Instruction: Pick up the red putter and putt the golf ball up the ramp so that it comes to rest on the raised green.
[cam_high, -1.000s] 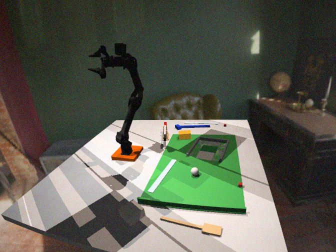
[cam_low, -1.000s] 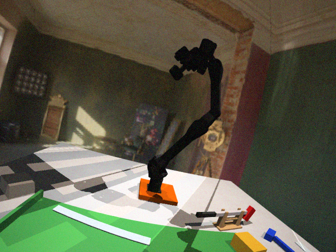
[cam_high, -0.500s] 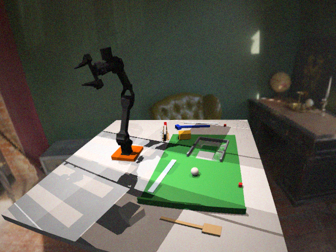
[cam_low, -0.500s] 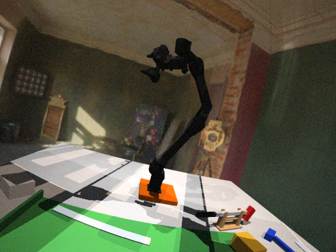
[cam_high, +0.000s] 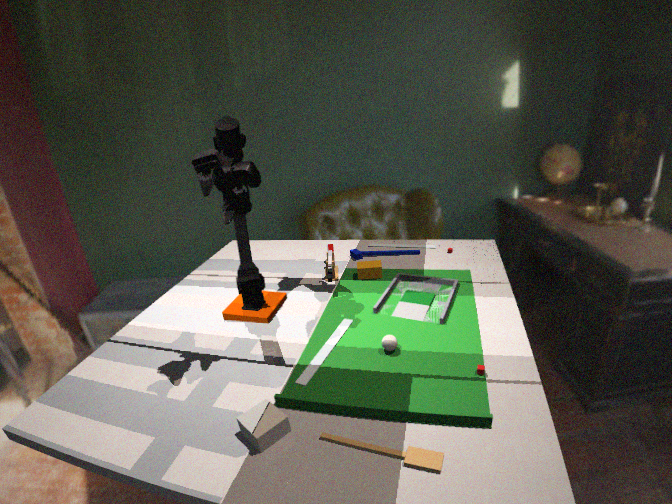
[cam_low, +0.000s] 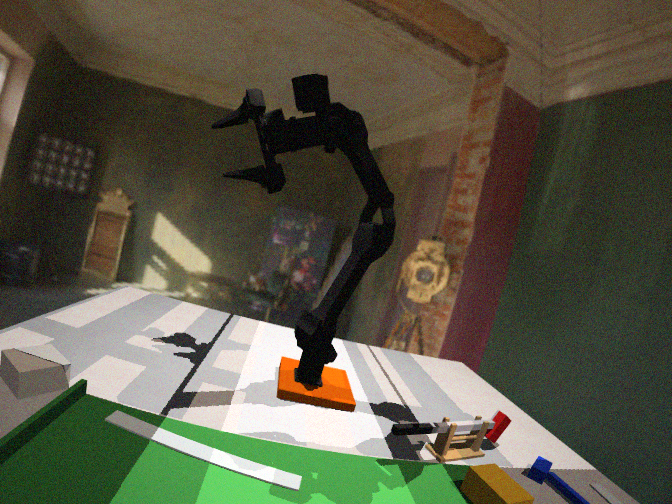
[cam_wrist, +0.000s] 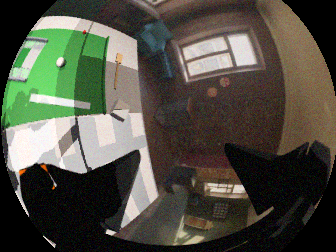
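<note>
The red putter is 550 mm to the left of my gripper tip, 390 mm below it and 70 mm ahead of it. Also, from my gripper tip: green mat 440 mm below, 350 mm ahead, 250 mm to the left; white golf ball 420 mm below, 340 mm ahead, 120 mm to the left; wooden stand 570 mm to the left, 410 mm below, 70 mm ahead.
</note>
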